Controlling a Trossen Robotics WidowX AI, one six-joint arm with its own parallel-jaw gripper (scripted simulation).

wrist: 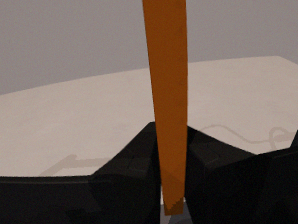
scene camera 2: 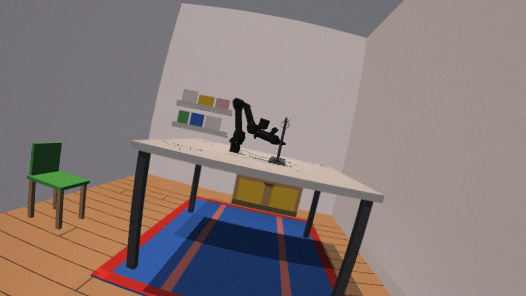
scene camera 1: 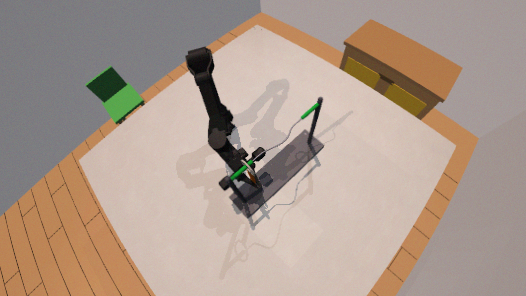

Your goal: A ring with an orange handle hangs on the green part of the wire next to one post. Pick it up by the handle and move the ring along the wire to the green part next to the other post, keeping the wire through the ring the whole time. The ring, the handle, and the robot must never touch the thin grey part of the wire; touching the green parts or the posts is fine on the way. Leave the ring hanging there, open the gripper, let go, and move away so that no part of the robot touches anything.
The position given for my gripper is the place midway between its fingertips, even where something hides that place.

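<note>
From scene camera 1 I can see my gripper (scene camera 1: 260, 187), and there's a black base (scene camera 1: 281, 168) as well. The wrist view shows my gripper too (wrist: 162, 128).
</note>
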